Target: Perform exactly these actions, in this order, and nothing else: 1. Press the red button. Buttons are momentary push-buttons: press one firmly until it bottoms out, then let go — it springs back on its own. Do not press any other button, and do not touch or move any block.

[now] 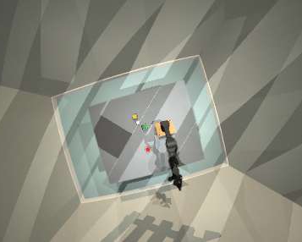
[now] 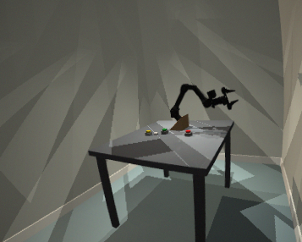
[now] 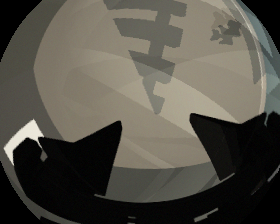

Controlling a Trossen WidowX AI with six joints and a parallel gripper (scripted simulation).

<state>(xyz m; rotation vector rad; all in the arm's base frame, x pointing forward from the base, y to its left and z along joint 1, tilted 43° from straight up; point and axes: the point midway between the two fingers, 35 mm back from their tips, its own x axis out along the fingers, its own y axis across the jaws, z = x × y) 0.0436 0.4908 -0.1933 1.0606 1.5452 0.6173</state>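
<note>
Now: gripper tip 37 cm to the left of the red button, 25 cm above it and 19 cm short of it. From my gripper tip the other things lie so: small white block 66 cm to the right, 27 cm below, 21 cm ahead; then green button 60 cm to the right, 25 cm below, 15 cm ahead; then yellow button 73 cm to the right, 25 cm below, 22 cm ahead.
</note>
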